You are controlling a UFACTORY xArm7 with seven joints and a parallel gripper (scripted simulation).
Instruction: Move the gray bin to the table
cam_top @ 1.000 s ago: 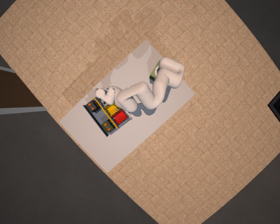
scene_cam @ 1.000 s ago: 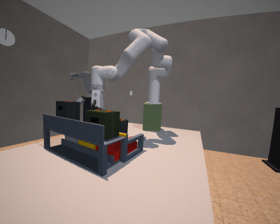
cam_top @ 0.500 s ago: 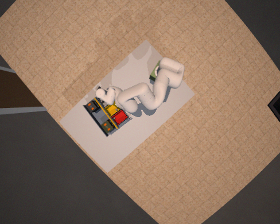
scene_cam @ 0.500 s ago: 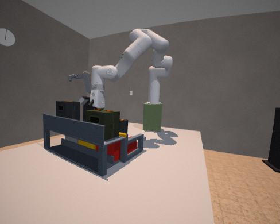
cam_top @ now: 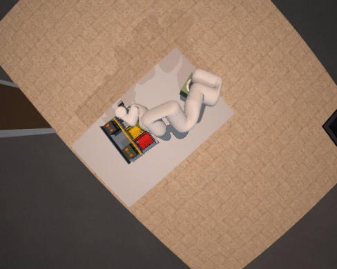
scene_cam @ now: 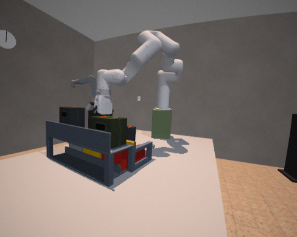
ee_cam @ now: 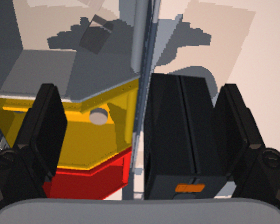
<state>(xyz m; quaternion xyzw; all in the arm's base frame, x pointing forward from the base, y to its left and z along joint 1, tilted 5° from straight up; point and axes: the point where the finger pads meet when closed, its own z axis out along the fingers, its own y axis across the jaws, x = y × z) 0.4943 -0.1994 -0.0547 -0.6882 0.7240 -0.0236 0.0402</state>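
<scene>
The gray open bin is 80 mm ahead of my hand, 10 mm to the right of it and 90 mm below it. Round my hand: red bin (110 mm ahead, 210 mm to the left, 90 mm below); then yellow bin (100 mm ahead, 100 mm to the left, 90 mm below).
</scene>
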